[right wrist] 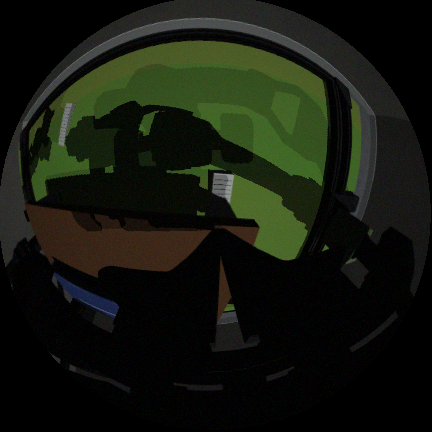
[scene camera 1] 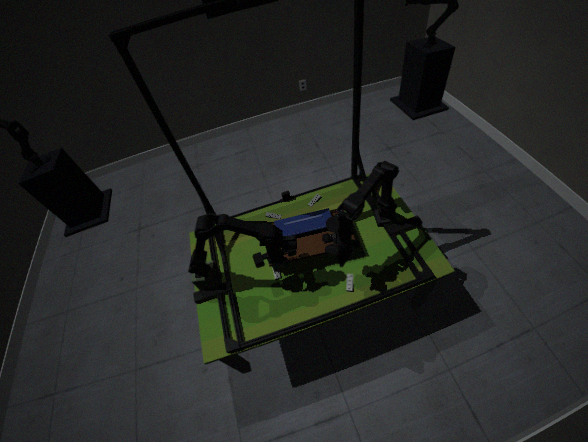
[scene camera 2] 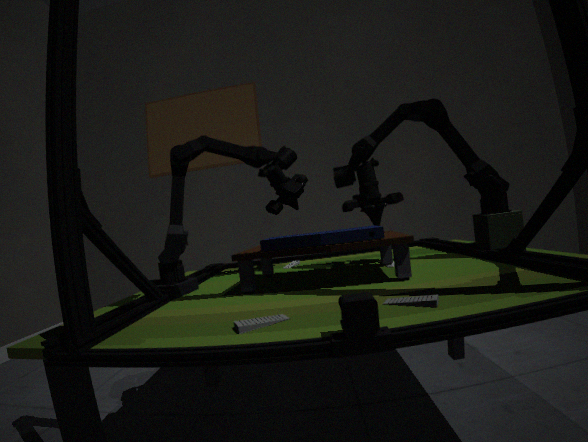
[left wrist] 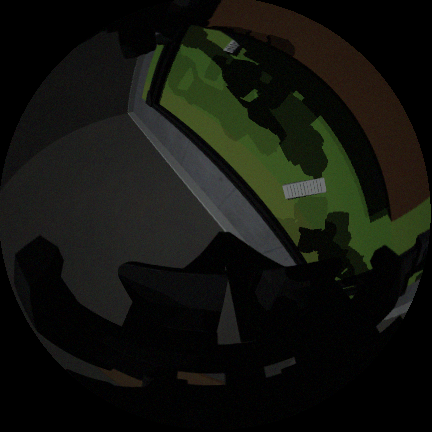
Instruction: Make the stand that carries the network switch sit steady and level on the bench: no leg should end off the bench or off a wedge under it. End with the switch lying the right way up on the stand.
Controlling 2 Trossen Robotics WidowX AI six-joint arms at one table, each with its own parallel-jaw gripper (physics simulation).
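Places are measured from the left arm's base along level axes (x ahead, y left, z up), in millimetres.
Where they show: left gripper, fingertip midpoint: (scene camera 1: 341, 266) (scene camera 2: 297, 209) (left wrist: 223, 236); right gripper, fingertip midpoint: (right wrist: 217, 233); left arm's base, link origin: (scene camera 1: 385, 214) (scene camera 2: 172, 282); right arm's base, link origin: (right wrist: 360, 246) (scene camera 1: 202, 271) (scene camera 2: 495, 212).
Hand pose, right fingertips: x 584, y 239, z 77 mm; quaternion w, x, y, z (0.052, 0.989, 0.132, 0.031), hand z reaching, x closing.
Observation:
Things, the pixels of their top centre, and the offset from my right fingertips. Level surfaces: height alone.
- blue network switch, top centre: (right wrist: 106, 309) (scene camera 2: 321, 232) (scene camera 1: 303, 223) dx -149, dy -188, dz +18 mm
- grey wedge, top centre: (right wrist: 220, 203) (left wrist: 236, 38) (scene camera 1: 275, 270) dx +21, dy -12, dz -99 mm
- green bench, surface height: dz -111 mm
The stand (scene camera 1: 307, 246) (scene camera 2: 397, 238) has a brown top on grey legs and sits mid-bench. Its top also shows in the left wrist view (left wrist: 362, 100) and the right wrist view (right wrist: 120, 245). The blue network switch (scene camera 1: 303, 223) (scene camera 2: 323, 238) (right wrist: 88, 300) lies flat on it. My right gripper (scene camera 1: 281, 256) (scene camera 2: 375, 219) (right wrist: 217, 233) is shut and empty, pointing down just above one end of the stand. My left gripper (scene camera 1: 334, 238) (scene camera 2: 279, 203) (left wrist: 223, 236) is shut and empty, tilted, well above the other end. A grey wedge (scene camera 1: 276, 275) (right wrist: 222, 186) lies by a stand corner.
Loose grey wedges lie on the green bench (scene camera 1: 283, 311) (scene camera 2: 318, 313): one (scene camera 1: 349, 282) (left wrist: 304, 188) near the front, two (scene camera 1: 273, 215) (scene camera 1: 314, 200) (scene camera 2: 261, 323) (scene camera 2: 411, 300) behind the stand. A black frame (scene camera 1: 336, 313) rims the bench, with a small black block (scene camera 2: 359, 313) on its rail.

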